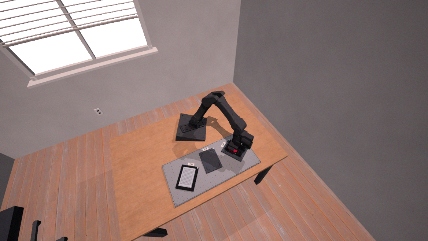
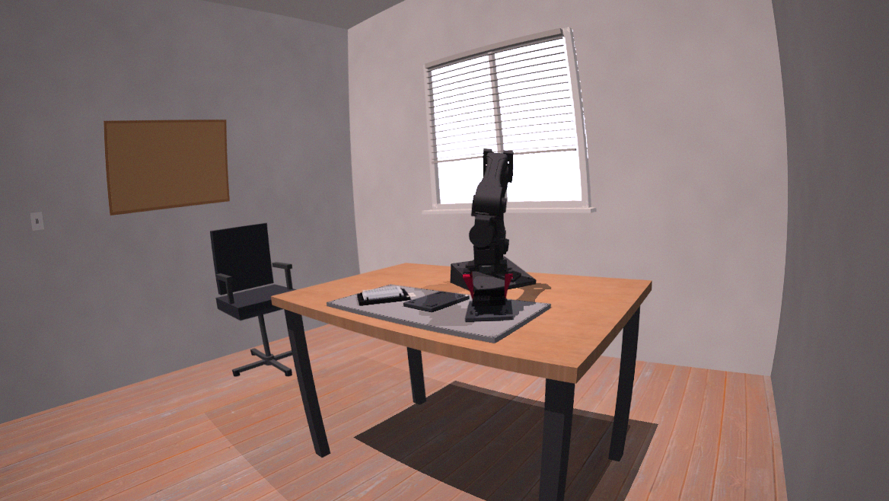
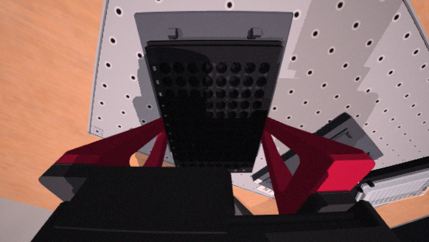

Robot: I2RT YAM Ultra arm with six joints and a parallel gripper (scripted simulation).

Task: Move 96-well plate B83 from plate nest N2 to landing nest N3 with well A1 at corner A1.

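Right now the plate nest N2 is 4 cm below my hand. Also, from my hand: black 96-well plate B83: right at my hand; then N2 label: 8 cm behind, 5 cm to the right, 4 cm below; then dark landing nest N3: 20 cm to the right, 4 cm below, 2 cm behind.
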